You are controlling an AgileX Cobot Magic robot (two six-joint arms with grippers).
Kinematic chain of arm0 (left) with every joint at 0, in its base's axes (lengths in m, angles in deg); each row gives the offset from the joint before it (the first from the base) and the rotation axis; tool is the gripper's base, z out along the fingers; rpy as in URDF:
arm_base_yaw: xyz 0 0 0.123 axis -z
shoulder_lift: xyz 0 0 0 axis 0.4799 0.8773 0
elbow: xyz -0.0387 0.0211 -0.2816 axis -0.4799 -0.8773 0
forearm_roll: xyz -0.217 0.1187 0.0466 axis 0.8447 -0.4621 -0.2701
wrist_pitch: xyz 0 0 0 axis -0.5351 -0.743 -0.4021
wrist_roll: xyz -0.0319 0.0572 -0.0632 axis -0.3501 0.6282 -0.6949
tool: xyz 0 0 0 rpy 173.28 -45.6 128.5
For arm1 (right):
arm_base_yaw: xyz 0 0 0.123 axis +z
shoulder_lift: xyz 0 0 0 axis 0.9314 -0.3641 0
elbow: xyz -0.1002 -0.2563 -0.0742 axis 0.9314 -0.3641 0
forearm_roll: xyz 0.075 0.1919 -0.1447 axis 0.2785 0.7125 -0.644
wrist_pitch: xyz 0 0 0 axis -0.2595 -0.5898 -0.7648
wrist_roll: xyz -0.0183 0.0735 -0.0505 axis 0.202 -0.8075 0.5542
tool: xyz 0 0 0 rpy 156.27 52.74 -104.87
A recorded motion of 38 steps. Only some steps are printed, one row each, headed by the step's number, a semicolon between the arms.
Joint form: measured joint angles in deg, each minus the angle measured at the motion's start. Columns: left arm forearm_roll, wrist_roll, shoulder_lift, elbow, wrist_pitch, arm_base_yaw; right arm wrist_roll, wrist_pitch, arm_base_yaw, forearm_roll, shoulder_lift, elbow.
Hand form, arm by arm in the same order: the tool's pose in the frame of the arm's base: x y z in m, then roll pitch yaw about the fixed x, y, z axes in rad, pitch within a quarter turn. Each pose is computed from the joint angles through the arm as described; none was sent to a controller.
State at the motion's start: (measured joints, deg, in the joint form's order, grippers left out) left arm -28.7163 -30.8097 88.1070 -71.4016 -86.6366 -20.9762; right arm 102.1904 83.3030 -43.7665 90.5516 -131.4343 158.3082
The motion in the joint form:
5: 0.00 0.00 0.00 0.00 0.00 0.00; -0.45 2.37 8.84 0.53 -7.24 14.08
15: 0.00 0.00 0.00 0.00 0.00 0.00; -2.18 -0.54 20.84 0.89 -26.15 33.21
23: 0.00 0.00 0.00 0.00 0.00 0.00; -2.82 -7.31 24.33 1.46 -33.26 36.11
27: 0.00 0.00 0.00 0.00 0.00 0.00; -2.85 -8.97 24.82 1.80 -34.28 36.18
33: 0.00 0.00 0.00 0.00 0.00 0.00; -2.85 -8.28 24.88 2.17 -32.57 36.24
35: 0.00 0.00 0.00 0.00 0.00 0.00; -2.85 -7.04 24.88 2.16 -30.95 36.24
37: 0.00 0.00 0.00 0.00 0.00 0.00; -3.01 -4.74 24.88 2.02 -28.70 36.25
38: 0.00 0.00 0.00 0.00 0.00 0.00; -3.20 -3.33 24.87 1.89 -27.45 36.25
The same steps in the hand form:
5: 0.0527 -0.0049 0.1767 3.0899 1.3045 2.9786; 0.3726 0.2529 0.2732 -3.0348 0.4579 -2.2303
15: 0.0527 -0.0049 0.1767 3.0899 1.3045 2.9786; 0.3625 0.3773 0.2126 -3.0385 0.5149 -2.0523
23: 0.0527 -0.0049 0.1767 3.0899 1.3045 2.9786; 0.3531 0.4156 0.1670 -3.0406 0.5613 -2.0101
27: 0.0527 -0.0049 0.1767 3.0899 1.3045 2.9786; 0.3513 0.4211 0.1591 -3.0433 0.5747 -2.0064
33: 0.0527 -0.0049 0.1767 3.0899 1.3045 2.9786; 0.3491 0.4202 0.1751 -3.0448 0.5946 -2.0066
35: 0.0527 -0.0049 0.1767 3.0899 1.3045 2.9786; 0.3469 0.4177 0.1894 -3.0428 0.6011 -2.0038
37: 0.0527 -0.0049 0.1767 3.0899 1.3045 2.9786; 0.3430 0.4132 0.2086 -3.0424 0.6002 -2.0027
38: 0.0527 -0.0049 0.1767 3.0899 1.3045 2.9786; 0.3407 0.4102 0.2190 -3.0431 0.5973 -2.0041

